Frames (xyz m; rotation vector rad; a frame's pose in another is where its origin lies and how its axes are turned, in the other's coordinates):
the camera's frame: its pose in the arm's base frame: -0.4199 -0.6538 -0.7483 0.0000 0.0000 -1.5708
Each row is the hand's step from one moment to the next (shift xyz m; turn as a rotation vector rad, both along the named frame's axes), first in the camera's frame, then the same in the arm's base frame.
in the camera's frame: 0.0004 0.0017 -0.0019 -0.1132 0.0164 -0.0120
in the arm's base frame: 0.0017 -0.0004 -0.0019 0.0164 0.1132 -0.0120
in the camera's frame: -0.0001 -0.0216 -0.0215 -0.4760 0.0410 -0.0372
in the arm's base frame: -0.0216 0.0001 -0.0215 0.0410 0.4760 -0.0372
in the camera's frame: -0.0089 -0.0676 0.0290 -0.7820 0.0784 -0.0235
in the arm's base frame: -0.0676 0.0089 0.0290 0.0784 0.7820 -0.0235
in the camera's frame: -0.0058 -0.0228 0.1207 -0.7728 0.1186 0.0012
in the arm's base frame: -0.0228 0.0058 0.1207 0.1186 0.7728 0.0012
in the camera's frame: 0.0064 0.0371 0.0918 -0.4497 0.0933 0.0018
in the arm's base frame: 0.0371 -0.0064 0.0918 0.0933 0.4497 0.0018
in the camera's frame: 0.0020 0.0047 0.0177 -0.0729 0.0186 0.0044
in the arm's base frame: 0.0047 -0.0020 0.0177 0.0186 0.0729 0.0044
